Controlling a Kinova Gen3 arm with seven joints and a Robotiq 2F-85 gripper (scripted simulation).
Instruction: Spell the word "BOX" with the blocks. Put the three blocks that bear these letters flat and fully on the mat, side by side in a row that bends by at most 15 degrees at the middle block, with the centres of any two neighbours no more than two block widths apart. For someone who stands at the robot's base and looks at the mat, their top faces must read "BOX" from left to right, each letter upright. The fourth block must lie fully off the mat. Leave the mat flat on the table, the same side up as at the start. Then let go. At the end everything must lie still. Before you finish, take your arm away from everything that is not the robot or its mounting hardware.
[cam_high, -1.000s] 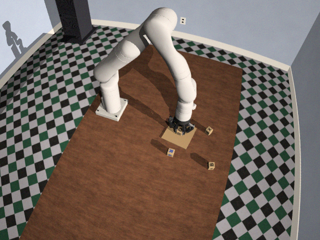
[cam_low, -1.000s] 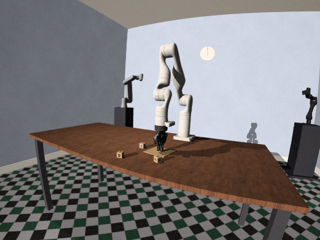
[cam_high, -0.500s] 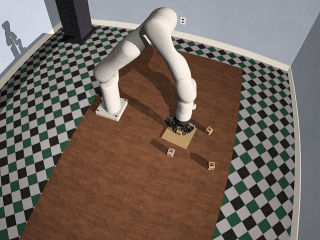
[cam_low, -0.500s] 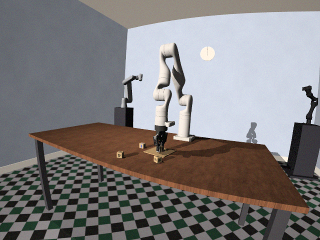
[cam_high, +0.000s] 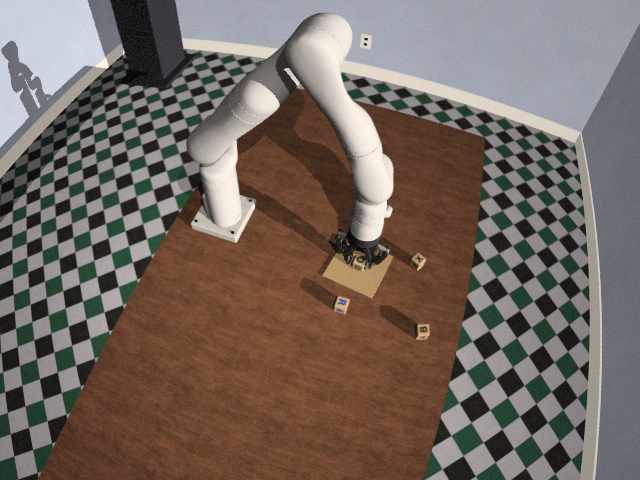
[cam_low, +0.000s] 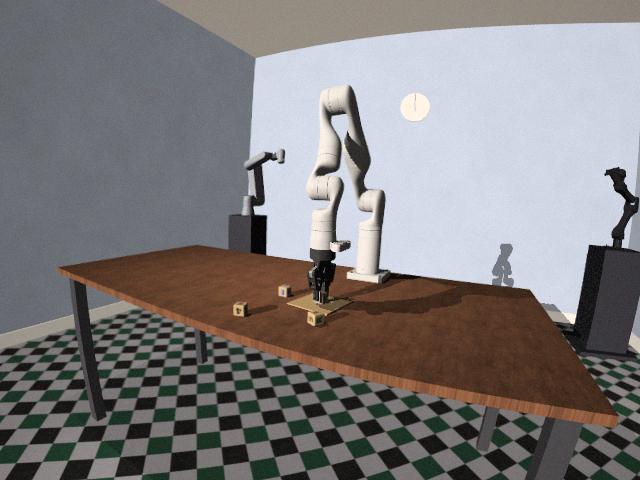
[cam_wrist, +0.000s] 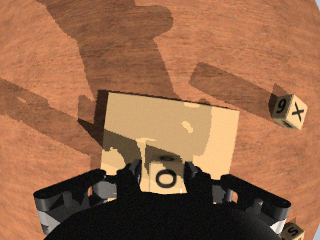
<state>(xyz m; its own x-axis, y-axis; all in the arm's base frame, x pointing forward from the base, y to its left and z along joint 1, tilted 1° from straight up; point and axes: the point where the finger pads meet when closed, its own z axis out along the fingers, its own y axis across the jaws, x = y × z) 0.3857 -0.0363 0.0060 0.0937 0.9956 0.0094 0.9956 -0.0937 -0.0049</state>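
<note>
Now: hand 30 mm above the tan mat.
</note>
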